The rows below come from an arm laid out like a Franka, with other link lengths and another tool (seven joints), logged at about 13 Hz.
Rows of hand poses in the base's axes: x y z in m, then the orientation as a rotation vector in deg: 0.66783 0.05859 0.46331 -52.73 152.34 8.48; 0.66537 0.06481 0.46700 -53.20 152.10 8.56; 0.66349 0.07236 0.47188 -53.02 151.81 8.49; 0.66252 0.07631 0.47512 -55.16 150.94 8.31; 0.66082 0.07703 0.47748 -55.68 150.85 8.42; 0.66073 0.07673 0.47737 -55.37 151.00 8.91; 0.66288 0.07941 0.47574 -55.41 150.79 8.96; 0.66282 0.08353 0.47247 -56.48 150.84 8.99; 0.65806 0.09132 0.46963 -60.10 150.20 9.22; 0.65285 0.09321 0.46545 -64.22 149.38 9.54; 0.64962 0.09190 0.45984 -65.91 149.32 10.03; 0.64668 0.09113 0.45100 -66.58 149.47 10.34
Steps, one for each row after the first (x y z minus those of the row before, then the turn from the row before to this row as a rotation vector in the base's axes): -0.00246 0.00622 0.00369 0.03 -0.08 0.37; -0.00188 0.00755 0.00488 0.08 -0.32 -0.08; -0.00097 0.00395 0.00324 -0.30 -0.31 1.57; -0.00170 0.00072 0.00236 -0.02 0.08 0.38; -0.00009 -0.00030 -0.00011 0.33 0.20 -0.18; 0.00215 0.00268 -0.00163 0.09 -0.16 0.07; -0.00006 0.00412 -0.00327 -0.23 0.32 0.71; -0.00476 0.00779 -0.00284 -0.46 0.44 2.55; -0.00521 0.00189 -0.00418 -0.49 0.52 2.91; -0.00323 -0.00131 -0.00561 -0.09 0.59 1.16; -0.00294 -0.00077 -0.00884 -0.03 0.42 0.43
